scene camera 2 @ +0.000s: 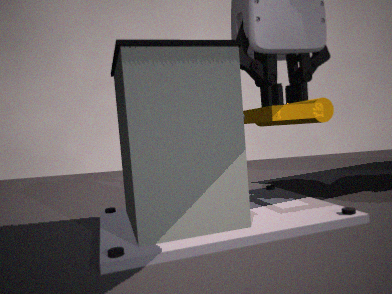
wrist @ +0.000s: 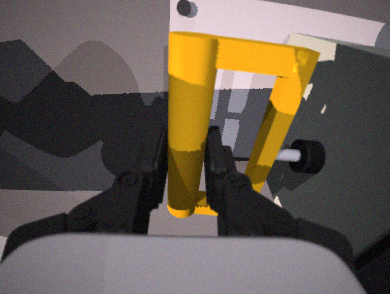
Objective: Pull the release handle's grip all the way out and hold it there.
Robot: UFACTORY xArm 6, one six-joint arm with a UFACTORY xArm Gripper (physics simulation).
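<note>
You'd see the gripper (scene camera 2: 286, 119) here, and the wrist view has the gripper (wrist: 186, 143) as well.
</note>
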